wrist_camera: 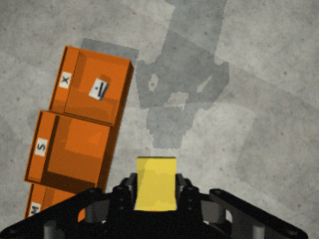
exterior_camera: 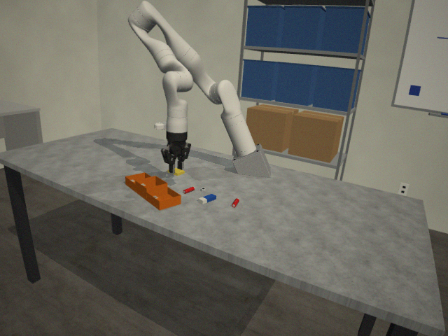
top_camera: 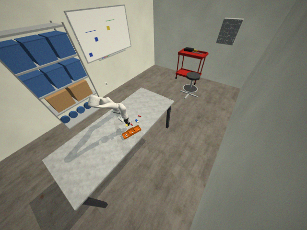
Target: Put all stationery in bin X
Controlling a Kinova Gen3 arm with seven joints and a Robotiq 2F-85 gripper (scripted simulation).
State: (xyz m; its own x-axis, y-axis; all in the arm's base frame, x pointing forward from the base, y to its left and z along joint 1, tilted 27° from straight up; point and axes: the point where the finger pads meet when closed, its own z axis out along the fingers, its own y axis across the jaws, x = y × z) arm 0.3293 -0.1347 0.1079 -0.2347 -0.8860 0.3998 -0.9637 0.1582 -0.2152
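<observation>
Right now my hand is 120 mm to the left of the grey sharpener-like piece, 60 mm above it and 50 mm short of it. Also, from my hand: orange bins 90 mm ahead, 60 mm below, 50 mm to the right; then nut 100 mm to the left, 80 mm below, 30 mm behind; then yellow block 20 mm below.
</observation>
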